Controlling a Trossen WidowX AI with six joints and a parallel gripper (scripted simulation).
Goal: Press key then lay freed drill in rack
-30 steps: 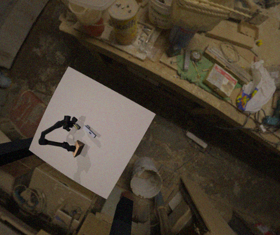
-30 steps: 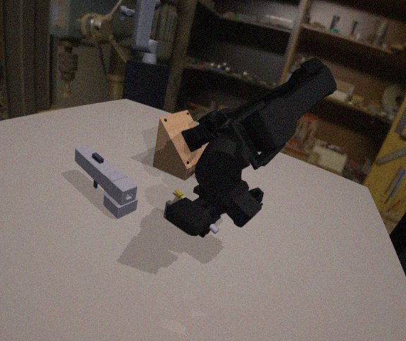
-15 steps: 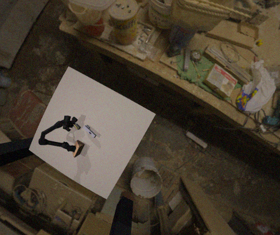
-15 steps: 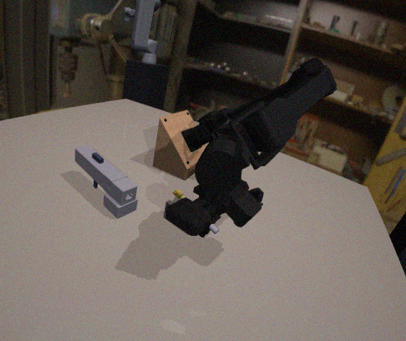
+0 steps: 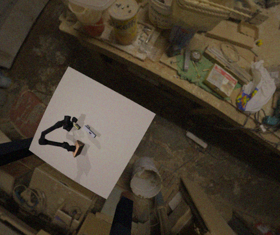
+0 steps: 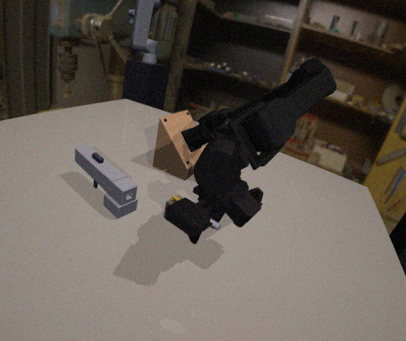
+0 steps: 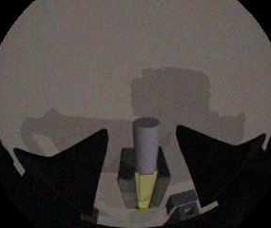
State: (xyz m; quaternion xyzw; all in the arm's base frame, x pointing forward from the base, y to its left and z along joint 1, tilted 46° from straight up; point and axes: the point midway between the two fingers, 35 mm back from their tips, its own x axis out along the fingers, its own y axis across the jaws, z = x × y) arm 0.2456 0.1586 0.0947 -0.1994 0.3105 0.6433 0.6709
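Right now the drill is 4 cm to the right of my gripper tip, 4 cm above it and 1 cm behind it. The rest, counted from my gripper tip: grey housing: 23 cm to the right, 4 cm ahead, 4 cm above; dark key: 26 cm to the right, 5 cm above, 3 cm ahead.
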